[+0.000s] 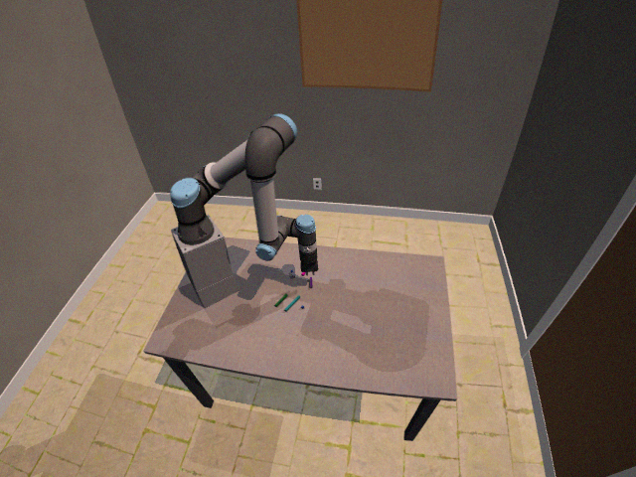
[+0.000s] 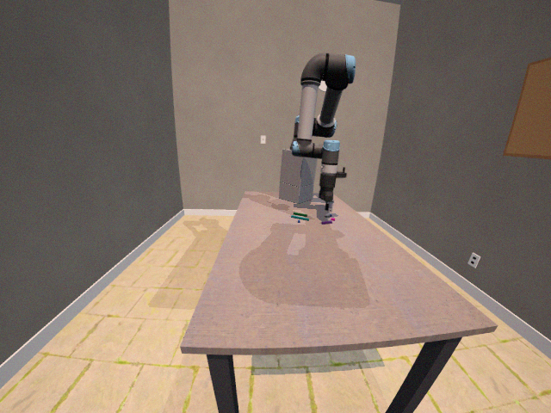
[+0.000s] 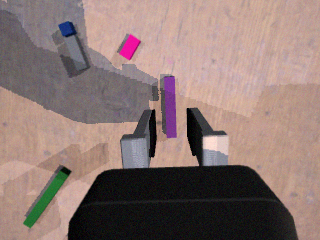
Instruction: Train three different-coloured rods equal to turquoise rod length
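The purple rod is 8 cm below my hand. Also, from my hand: magenta rod (8 cm below, 5 cm to the left, 4 cm behind); grey rod (9 cm behind, 8 cm below, 4 cm to the left); turquoise rod (13 cm to the right, 8 cm below, 7 cm behind).
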